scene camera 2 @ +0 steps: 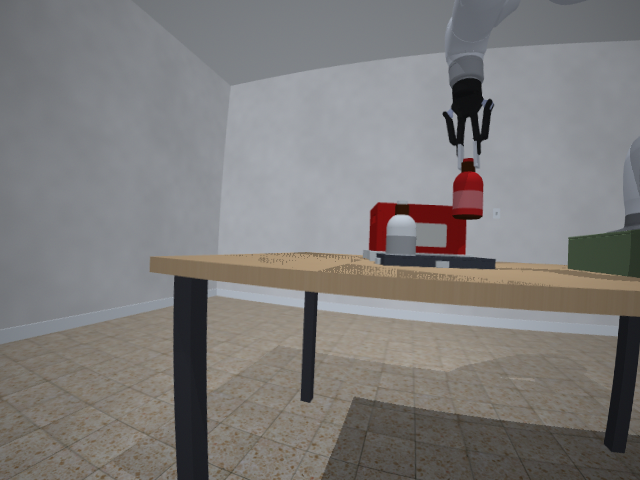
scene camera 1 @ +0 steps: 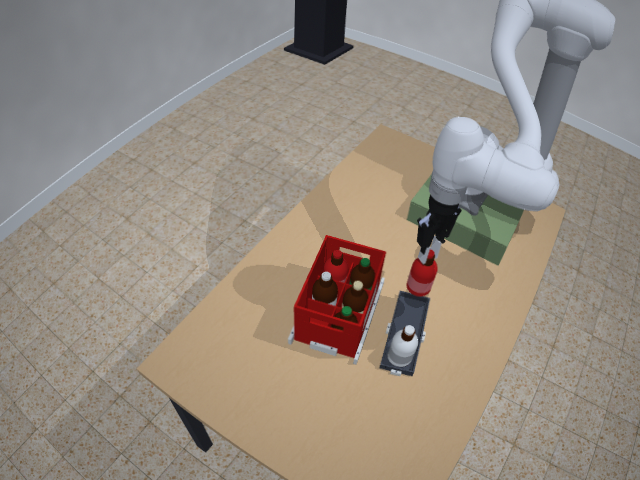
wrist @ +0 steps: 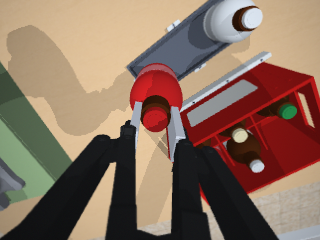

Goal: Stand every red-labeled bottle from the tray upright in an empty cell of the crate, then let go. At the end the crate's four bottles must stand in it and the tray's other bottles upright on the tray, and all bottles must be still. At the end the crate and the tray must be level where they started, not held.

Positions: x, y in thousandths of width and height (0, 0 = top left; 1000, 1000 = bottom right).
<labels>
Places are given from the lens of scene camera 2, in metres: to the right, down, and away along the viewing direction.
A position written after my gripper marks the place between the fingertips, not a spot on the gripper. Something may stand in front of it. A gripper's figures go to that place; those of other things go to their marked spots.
my gripper (scene camera 2: 732, 351): 0.39, -0.19, 0.66
red-labeled bottle (scene camera 2: 732, 389): 0.36, -0.13, 0.63
white-labeled bottle (scene camera 2: 627, 478): 0.19, -0.03, 0.63
The marked spots on the red-labeled bottle and the white-labeled bottle are 0.20 m apart.
</labels>
